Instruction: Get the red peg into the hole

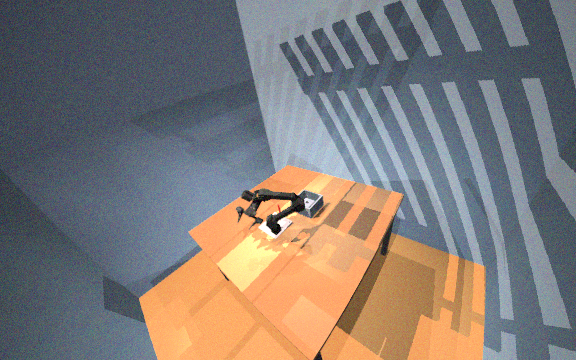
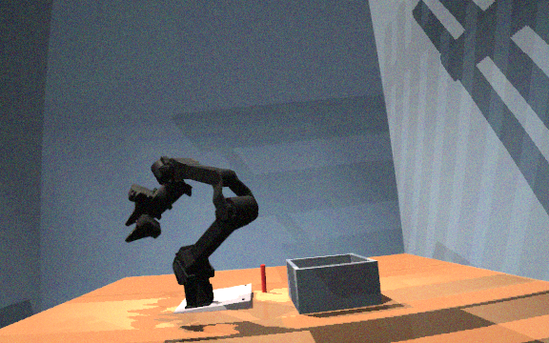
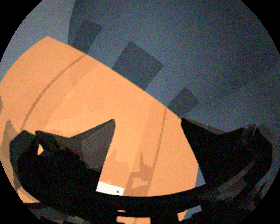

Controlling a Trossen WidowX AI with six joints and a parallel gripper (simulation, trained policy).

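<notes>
Right now my gripper tip is 370 mm short of the red peg, 100 mm to the right of it and 160 mm above it. From my gripper tip the other things lie so: grey box: 540 mm ahead, 60 mm to the right, 180 mm below; plate: 540 mm ahead, 60 mm to the right, 160 mm below.
</notes>
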